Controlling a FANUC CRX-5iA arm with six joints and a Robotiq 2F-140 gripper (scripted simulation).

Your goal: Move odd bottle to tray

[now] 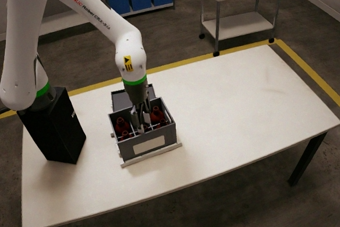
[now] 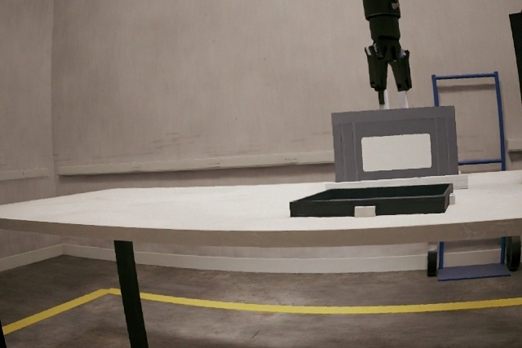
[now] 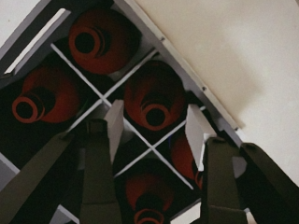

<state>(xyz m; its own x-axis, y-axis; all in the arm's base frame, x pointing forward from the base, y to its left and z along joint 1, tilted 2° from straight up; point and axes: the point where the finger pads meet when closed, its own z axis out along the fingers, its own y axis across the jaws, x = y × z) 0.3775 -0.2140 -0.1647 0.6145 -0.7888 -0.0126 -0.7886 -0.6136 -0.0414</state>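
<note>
My gripper is now 110 mm above the crate and 50 mm to the right of it. Round my hand: dark tray (330 mm to the left, 180 mm below, 60 mm ahead); bottle (100 mm to the left, 100 mm below, 80 mm behind).
</note>
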